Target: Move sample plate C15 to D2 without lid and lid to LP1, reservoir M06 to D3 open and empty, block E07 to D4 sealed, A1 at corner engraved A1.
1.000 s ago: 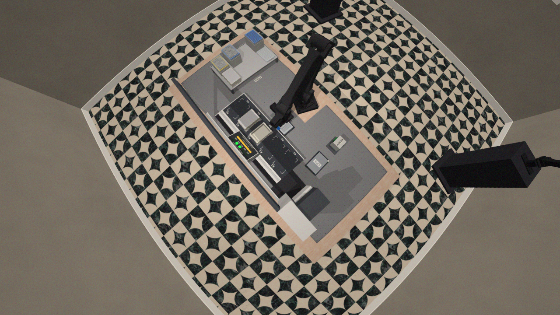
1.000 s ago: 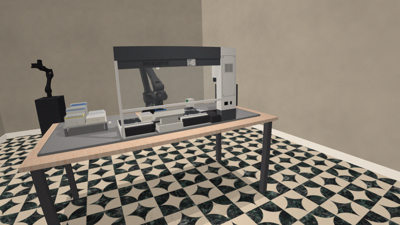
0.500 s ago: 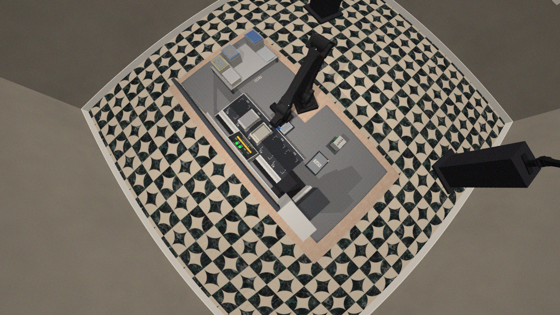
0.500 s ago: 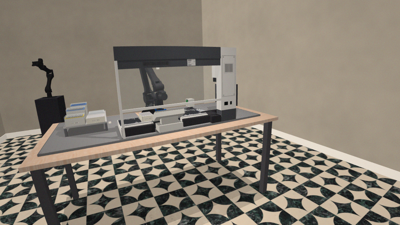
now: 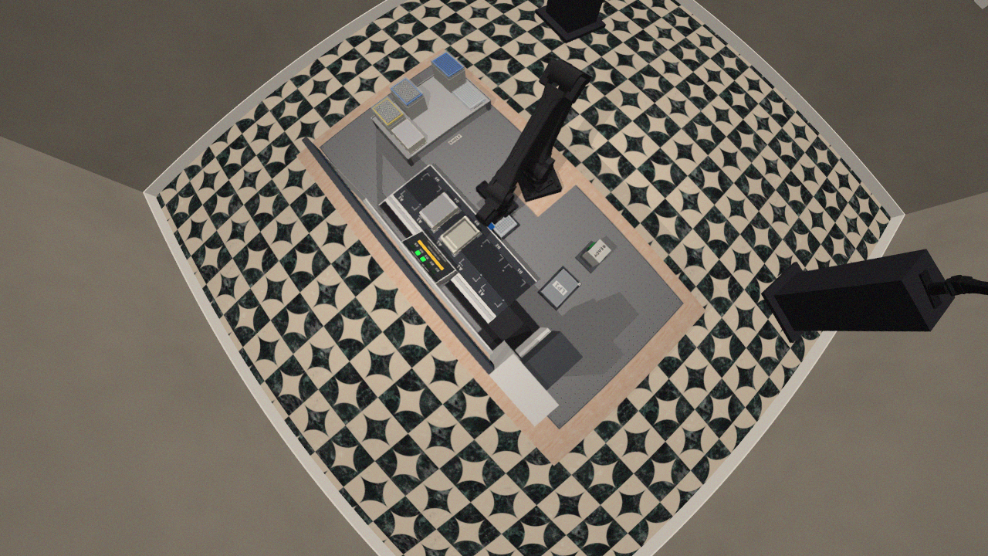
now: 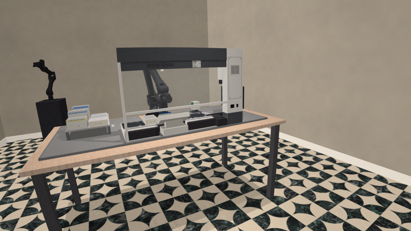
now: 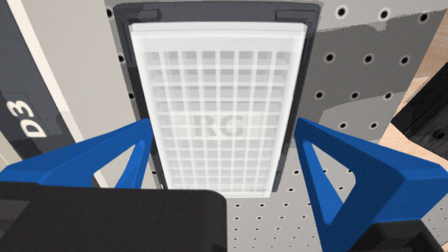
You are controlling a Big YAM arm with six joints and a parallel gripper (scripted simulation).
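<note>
Now: hand 20 mm above the regrip nest RG. The rest, counted from my hand: clear plate lid (360 mm to the left, 50 mm behind, 10 mm below); then cream one-well reservoir (170 mm ahead, 40 mm above, 10 mm to the right); then dark lid park LP1 (360 mm to the left, 50 mm behind, 20 mm below).
</note>
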